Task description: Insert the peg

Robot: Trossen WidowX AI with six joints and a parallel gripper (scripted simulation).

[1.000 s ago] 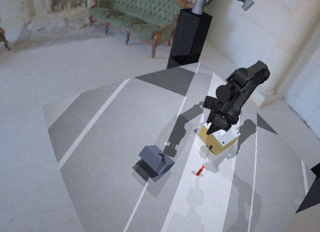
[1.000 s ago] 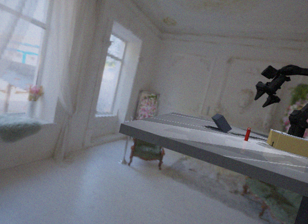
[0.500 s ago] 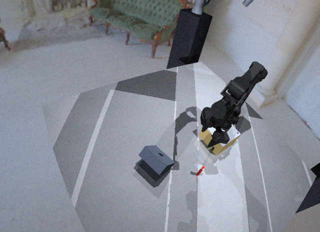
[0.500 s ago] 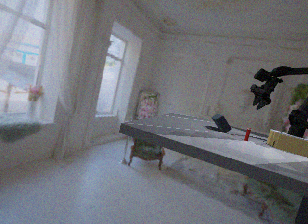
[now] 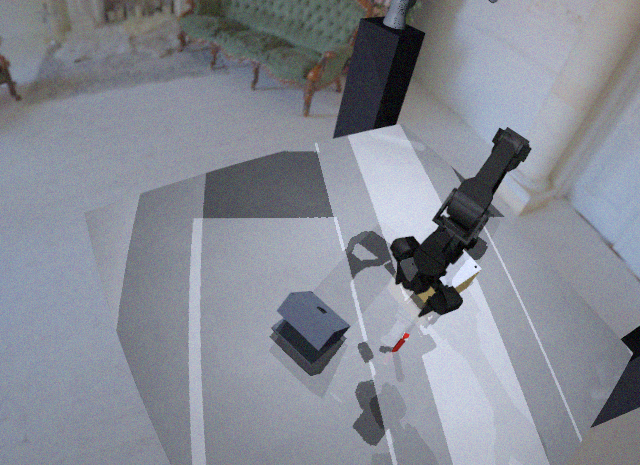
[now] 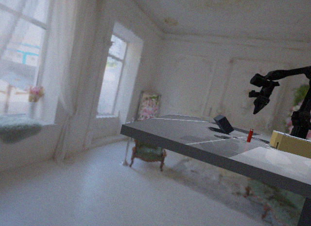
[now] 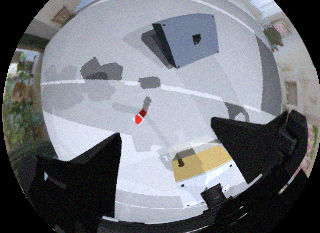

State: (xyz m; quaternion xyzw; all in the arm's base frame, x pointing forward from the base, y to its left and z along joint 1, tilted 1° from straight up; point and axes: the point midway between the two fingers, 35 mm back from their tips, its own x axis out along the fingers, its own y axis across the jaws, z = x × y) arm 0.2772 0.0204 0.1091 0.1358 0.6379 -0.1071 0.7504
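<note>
Right now my gripper tip is 1 cm short of the red peg, 4 cm to the right of it and 12 cm above it. Also, from my gripper tip: panel 12 cm ahead, 13 cm to the right, 12 cm below.
</note>
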